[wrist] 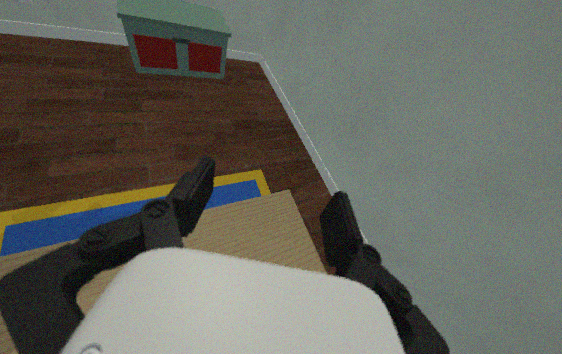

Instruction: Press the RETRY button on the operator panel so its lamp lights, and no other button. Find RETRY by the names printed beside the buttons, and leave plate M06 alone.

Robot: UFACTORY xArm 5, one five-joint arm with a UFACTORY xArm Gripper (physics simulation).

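Places are measured from the arm's base along level axes (x ahead, y left, z up), in millimetres.
Where they show: gripper, fingertip midpoint: (pixel 273 189).
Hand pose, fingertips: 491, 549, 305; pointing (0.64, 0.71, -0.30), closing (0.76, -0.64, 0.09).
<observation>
After its pixels a point has its place, as x, y, z.
My gripper (pixel 273 189) {491, 549, 305} is open, its two black fingers wide apart with nothing between them. It hangs over the far right corner of a light wooden table top. The operator panel, the RETRY button with its lamp and plate M06 do not show in the wrist view. The white gripper housing hides much of the table at the bottom of the view.
The wooden table top (pixel 250 230) {576, 583, -64} ends at a corner between the fingers. Beyond it lie a blue mat with a yellow border (pixel 112 199) and a brown plank floor (pixel 75 125). A green cabinet with red doors (pixel 182 55) stands at the back, near a grey wall (pixel 425 125).
</observation>
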